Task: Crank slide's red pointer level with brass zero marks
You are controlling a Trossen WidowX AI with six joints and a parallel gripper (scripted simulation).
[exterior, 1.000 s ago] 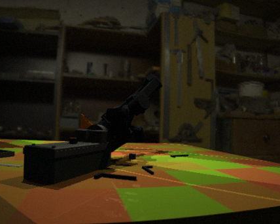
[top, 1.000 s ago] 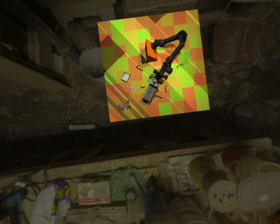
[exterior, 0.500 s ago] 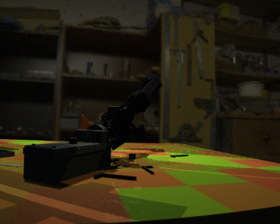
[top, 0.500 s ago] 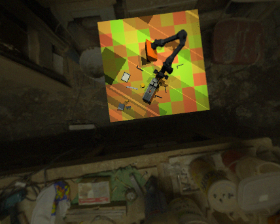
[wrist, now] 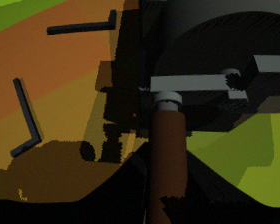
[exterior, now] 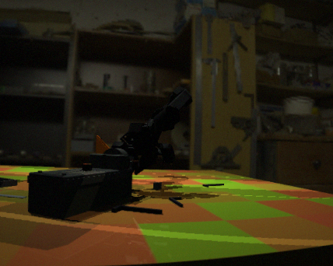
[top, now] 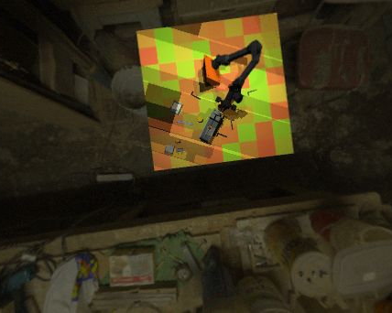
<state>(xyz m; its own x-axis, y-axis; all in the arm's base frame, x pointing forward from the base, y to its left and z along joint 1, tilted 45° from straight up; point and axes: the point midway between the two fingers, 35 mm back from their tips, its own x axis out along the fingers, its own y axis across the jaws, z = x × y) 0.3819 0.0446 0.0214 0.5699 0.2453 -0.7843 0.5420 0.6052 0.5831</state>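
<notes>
The small cube is 11 cm behind my gripper tip, 9 cm to the left of it and 5 cm below it. From my gripper tip the other things lie so: yellow disc 20 cm to the right, 5 cm below, 3 cm ahead; brown crank handle 3 cm above, 1 cm to the left, 1 cm behind; red pointer 13 cm ahead, 12 cm to the right, 2 cm above.
</notes>
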